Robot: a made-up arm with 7 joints. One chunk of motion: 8 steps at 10 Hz.
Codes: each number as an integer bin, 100 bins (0 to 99) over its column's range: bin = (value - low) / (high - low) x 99, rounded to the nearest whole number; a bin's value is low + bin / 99 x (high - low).
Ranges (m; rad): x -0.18..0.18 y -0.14..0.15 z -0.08..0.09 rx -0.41..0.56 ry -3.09..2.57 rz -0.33..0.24
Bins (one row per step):
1: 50 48 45 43 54 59
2: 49 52 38 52 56 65
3: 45 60 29 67 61 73
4: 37 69 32 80 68 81
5: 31 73 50 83 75 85
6: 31 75 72 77 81 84
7: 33 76 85 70 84 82
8: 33 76 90 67 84 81
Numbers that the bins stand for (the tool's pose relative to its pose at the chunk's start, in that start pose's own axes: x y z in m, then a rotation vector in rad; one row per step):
1: 0.0018 0.0006 -0.0027 0.0113 -0.0027 0.0097
2: -0.0018 0.0123 -0.0147 0.0995 0.1116 0.0442
3: -0.0164 0.0358 -0.0302 0.2465 0.3975 0.0903
4: -0.0455 0.0621 -0.0251 0.3738 0.7977 0.1364
5: -0.0673 0.0738 0.0059 0.4032 1.1979 0.1594
6: -0.0673 0.0797 0.0436 0.3444 1.5409 0.1536
7: -0.0600 0.0826 0.0660 0.2759 1.7124 0.1421
8: -0.0600 0.0826 0.0745 0.2465 1.7124 0.1364

